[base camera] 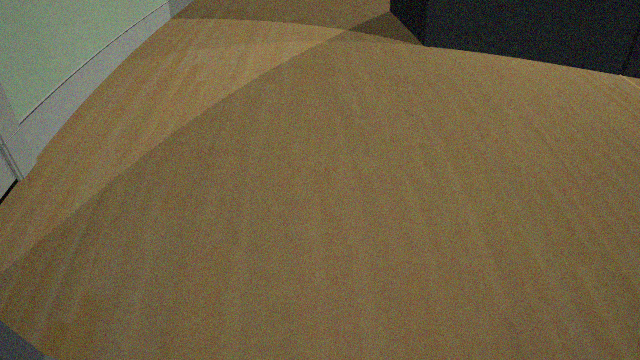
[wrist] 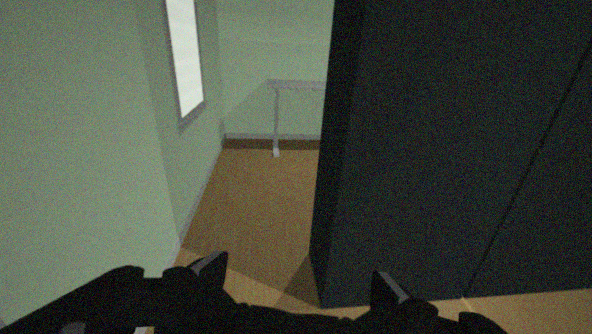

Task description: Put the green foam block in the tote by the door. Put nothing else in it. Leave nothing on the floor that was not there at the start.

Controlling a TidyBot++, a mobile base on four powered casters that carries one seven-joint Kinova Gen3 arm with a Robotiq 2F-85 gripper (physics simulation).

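Places are measured from the arm's base along level axes (x back, y down, z right), in metres.
Pixels of known places: gripper, fingertip midpoint: [wrist: 297, 278].
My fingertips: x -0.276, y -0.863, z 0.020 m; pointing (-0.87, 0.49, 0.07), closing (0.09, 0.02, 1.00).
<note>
Behind a point stands the place of what it marks.
My gripper [wrist: 297, 278] {x -0.276, y -0.864, z 0.020 m} is open, its two dark fingers wide apart at the bottom of the wrist view, with no object between them. Floor and the foot of a dark partition show behind the fingers. The green foam block, the tote and the door do not show in the base camera view or in the wrist view.
A tall dark partition [base camera: 525, 30] {x -1.184, y 0.292, z 0.596 m} [wrist: 425, 150] {x -1.184, y -0.617, z 0.595 m} stands ahead on the right. A green wall [base camera: 65, 45] {x -0.804, y 0.233, z -0.696 m} [wrist: 85, 150] {x -0.993, y -0.618, z -0.718 m} runs along the left. Between them a passage of wooden floor [wrist: 265, 200] {x -2.273, y 0.396, z -0.220 m} leads to a grey-legged table [wrist: 276, 115] {x -3.690, y -0.111, z -0.225 m} at the back, near a window [wrist: 186, 60] {x -2.354, y -0.851, z -0.870 m}.
</note>
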